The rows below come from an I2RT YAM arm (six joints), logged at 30 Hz.
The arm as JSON. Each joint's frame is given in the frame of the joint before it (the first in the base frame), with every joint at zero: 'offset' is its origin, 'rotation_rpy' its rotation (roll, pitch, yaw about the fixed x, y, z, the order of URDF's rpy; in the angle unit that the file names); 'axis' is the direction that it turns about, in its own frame. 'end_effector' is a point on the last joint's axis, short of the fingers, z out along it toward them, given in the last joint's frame.
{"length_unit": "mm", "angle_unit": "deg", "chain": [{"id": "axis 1", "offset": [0.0, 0.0, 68.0], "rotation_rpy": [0.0, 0.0, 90.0], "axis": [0.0, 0.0, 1.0]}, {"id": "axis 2", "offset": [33.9, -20.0, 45.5], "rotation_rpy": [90.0, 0.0, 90.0], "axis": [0.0, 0.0, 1.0]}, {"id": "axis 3", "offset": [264.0, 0.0, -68.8], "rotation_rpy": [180.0, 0.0, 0.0], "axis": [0.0, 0.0, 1.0]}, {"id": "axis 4", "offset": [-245.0, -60.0, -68.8], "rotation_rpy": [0.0, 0.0, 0.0], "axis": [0.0, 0.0, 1.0]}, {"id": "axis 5", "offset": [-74.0, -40.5, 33.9], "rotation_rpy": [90.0, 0.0, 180.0], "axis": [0.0, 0.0, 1.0]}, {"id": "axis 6", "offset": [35.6, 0.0, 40.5], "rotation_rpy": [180.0, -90.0, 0.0], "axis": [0.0, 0.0, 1.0]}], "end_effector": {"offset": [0.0, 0.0, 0.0], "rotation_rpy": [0.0, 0.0, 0.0]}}
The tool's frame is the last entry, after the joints.
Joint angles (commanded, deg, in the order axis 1, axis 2, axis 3, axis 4, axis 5, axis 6), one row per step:
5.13 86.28 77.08 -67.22 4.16 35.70
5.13 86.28 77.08 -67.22 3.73 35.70
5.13 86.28 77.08 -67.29 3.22 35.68
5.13 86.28 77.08 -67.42 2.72 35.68
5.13 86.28 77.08 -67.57 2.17 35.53
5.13 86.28 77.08 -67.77 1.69 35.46
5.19 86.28 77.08 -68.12 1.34 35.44
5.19 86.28 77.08 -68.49 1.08 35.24
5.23 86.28 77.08 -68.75 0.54 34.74
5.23 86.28 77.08 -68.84 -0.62 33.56
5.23 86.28 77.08 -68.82 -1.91 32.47
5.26 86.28 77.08 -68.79 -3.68 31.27
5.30 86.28 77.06 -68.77 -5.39 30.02
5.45 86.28 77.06 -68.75 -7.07 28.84
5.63 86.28 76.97 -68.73 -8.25 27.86
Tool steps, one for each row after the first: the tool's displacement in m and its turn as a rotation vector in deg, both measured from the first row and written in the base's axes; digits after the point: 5 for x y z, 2 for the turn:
-0.00002 0.00027 -0.00002 0.42 0.04 0.10
-0.00017 0.00057 -0.00007 0.90 0.15 0.24
-0.00044 0.00086 -0.00014 1.37 0.33 0.36
-0.00074 0.00117 -0.00022 1.86 0.53 0.63
-0.00114 0.00144 -0.00032 2.29 0.77 0.80
-0.00183 0.00189 -0.00047 2.59 1.15 0.95
-0.00253 0.00198 -0.00063 2.77 1.55 1.20
-0.00306 0.00247 -0.00074 3.16 1.86 1.84
-0.00330 0.00317 -0.00077 4.02 2.06 3.24
-0.00334 0.00397 -0.00075 5.03 2.12 4.59
-0.00341 0.00521 -0.00068 6.49 2.18 6.19
-0.00354 0.00646 -0.00069 7.88 2.23 7.83
-0.00370 0.00821 -0.00057 9.25 2.23 9.50
-0.00398 0.00979 -0.00090 10.18 2.30 10.89

